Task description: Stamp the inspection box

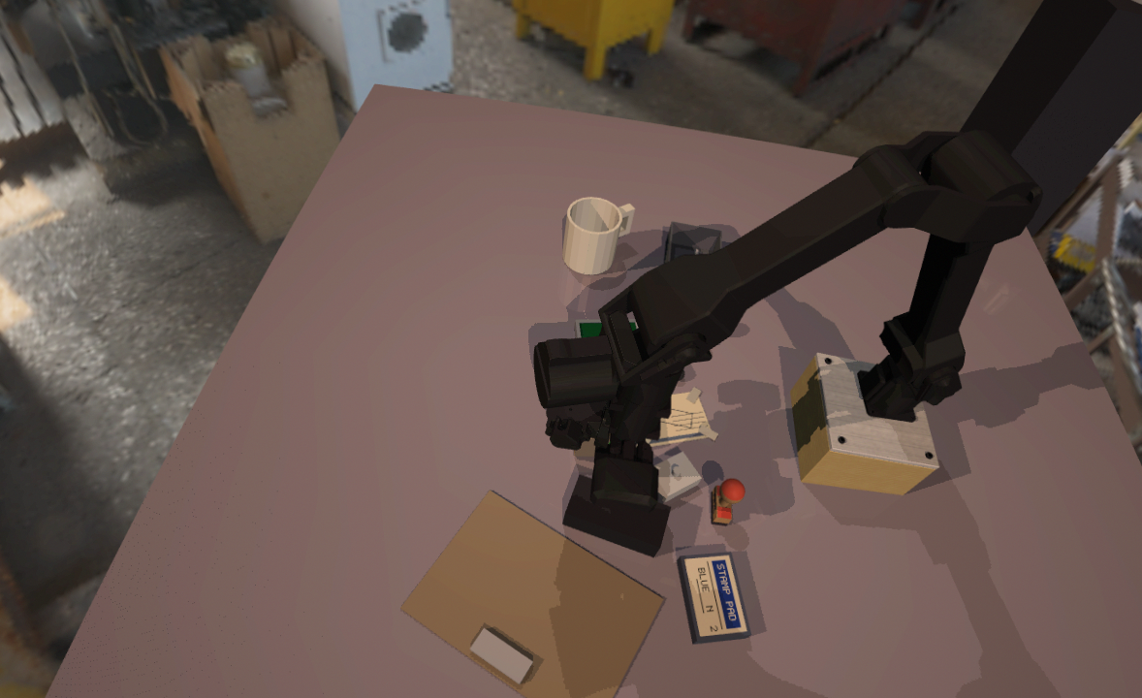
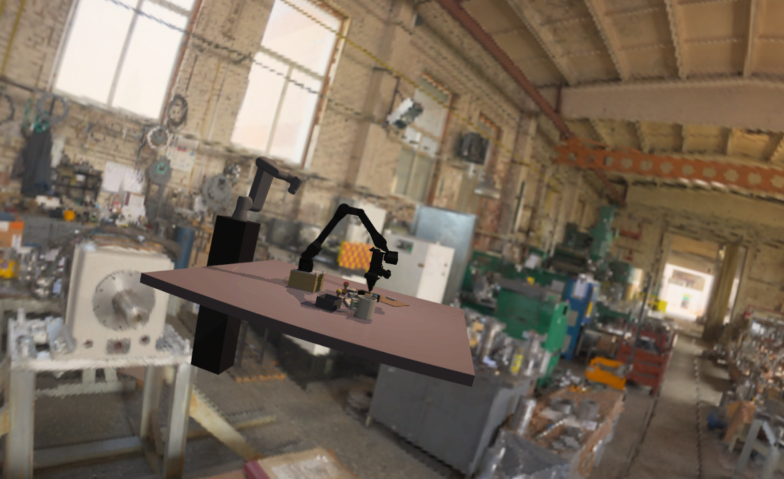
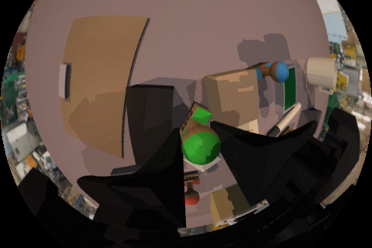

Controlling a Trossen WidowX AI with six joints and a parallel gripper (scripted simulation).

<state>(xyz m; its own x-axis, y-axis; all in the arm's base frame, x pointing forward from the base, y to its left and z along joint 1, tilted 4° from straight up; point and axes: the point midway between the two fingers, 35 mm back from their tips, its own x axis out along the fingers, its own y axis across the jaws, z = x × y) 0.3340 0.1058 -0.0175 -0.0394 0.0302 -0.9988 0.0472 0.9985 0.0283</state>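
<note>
Now: the green ink pad 21 cm to the right of my gripper tip and 5 cm below it. From my gripper tip the other things lie so: brown box: 6 cm to the right, 3 cm below, 1 cm ahead; then green-knobbed PASS stamp: 1 cm below; then black square pad: 5 cm to the left, 4 cm below, 1 cm behind.
</note>
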